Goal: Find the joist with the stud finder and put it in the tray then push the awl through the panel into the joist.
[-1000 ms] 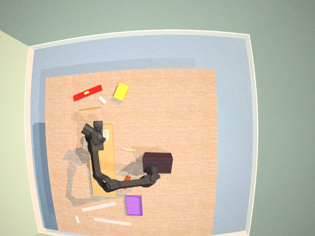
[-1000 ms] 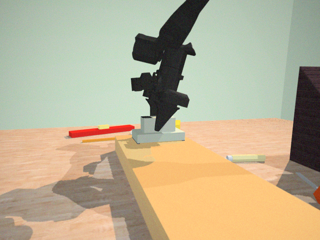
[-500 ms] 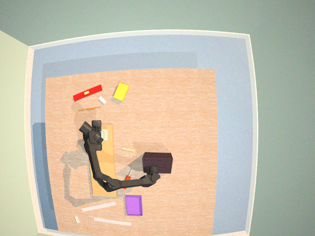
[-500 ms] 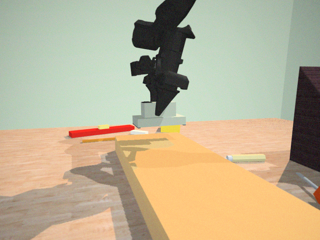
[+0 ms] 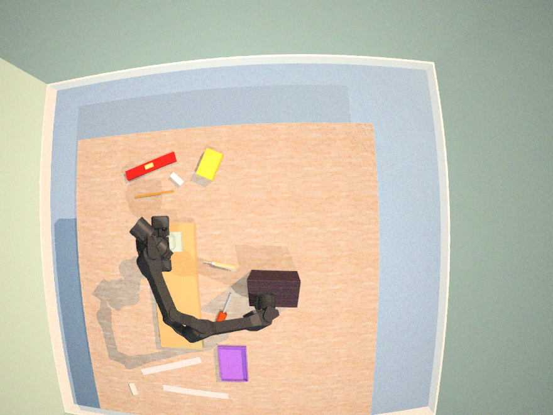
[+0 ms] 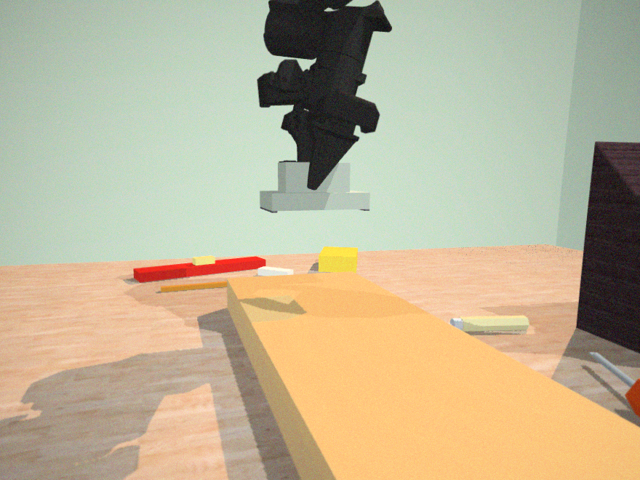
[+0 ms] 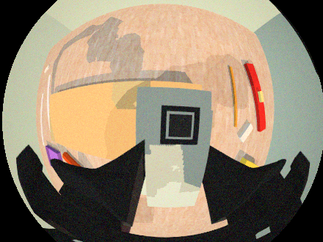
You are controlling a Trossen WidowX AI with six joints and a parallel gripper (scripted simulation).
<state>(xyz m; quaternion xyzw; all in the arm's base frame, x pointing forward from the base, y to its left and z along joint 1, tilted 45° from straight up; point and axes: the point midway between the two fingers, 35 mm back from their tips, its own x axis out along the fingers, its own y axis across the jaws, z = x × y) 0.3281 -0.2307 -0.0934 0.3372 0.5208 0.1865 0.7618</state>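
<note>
Now: gripper tip 20 mm short of the square indicator and 30 mm below it. Also, from my gripper tip: stud finder (10 mm ahead, 20 mm above); orange pencil (70 mm ahead, 190 mm to the right, 160 mm below); awl (160 mm behind, 110 mm to the left, 150 mm below).
</note>
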